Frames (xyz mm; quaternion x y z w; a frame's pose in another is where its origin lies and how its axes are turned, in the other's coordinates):
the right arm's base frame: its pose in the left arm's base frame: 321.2 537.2 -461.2 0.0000 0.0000 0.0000 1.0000
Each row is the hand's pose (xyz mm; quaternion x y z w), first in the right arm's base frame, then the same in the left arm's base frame.
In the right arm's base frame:
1: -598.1 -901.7 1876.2 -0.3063 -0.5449 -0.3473 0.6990
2: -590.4 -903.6 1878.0 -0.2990 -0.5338 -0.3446 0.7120
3: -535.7 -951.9 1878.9 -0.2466 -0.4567 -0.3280 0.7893
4: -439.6 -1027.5 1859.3 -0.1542 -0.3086 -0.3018 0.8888
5: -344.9 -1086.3 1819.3 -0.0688 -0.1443 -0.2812 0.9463
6: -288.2 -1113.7 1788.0 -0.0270 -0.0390 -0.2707 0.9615
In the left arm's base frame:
1: -276.9 -364.5 1415.0 -0.3063 -0.5449 -0.3473 0.6990
2: -269.2 -366.4 1416.8 -0.2990 -0.5338 -0.3446 0.7120
3: -214.5 -414.7 1417.7 -0.2466 -0.4567 -0.3280 0.7893
4: -118.4 -490.3 1398.1 -0.1542 -0.3086 -0.3018 0.8888
5: -23.7 -549.1 1358.1 -0.0688 -0.1443 -0.2812 0.9462
6: 33.0 -576.5 1326.8 -0.0270 -0.0390 -0.2707 0.9615

